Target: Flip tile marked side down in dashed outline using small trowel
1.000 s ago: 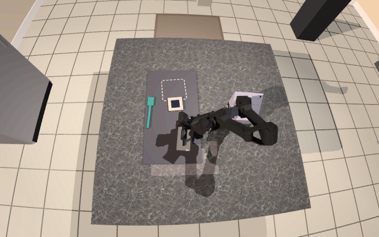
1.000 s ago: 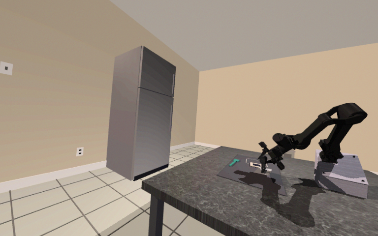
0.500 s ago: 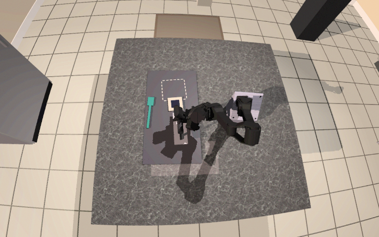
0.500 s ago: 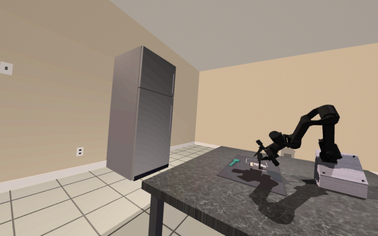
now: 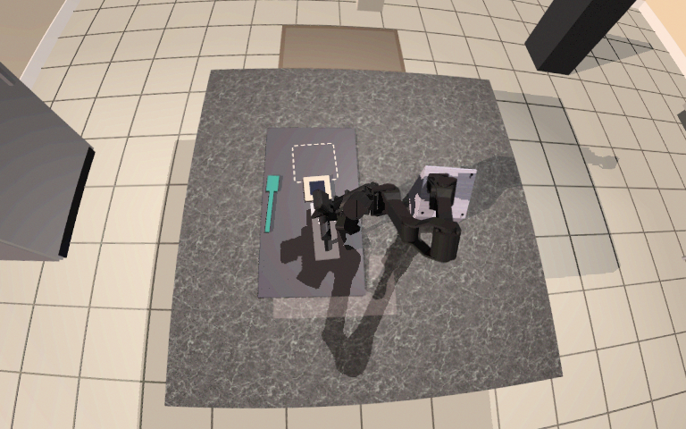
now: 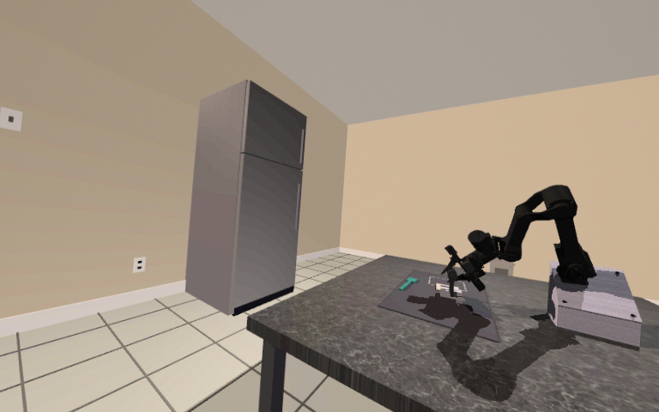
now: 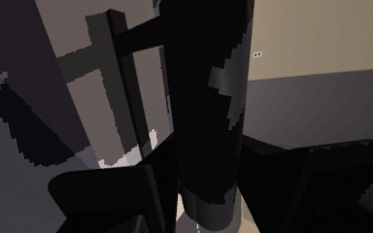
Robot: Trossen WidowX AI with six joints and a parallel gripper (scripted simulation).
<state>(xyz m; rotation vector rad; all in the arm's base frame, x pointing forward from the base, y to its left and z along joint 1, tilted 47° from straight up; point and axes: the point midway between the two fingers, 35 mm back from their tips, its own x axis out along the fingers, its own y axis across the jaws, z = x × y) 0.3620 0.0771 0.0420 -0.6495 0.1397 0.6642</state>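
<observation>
The grey mat lies 10 cm below my gripper tip, 9 cm to the right of it and 1 cm ahead of it. The rest, counted from my gripper tip: teal trowel 15 cm ahead, 11 cm to the right, 8 cm below; then tile 14 cm to the right, 8 cm below, 1 cm behind.
</observation>
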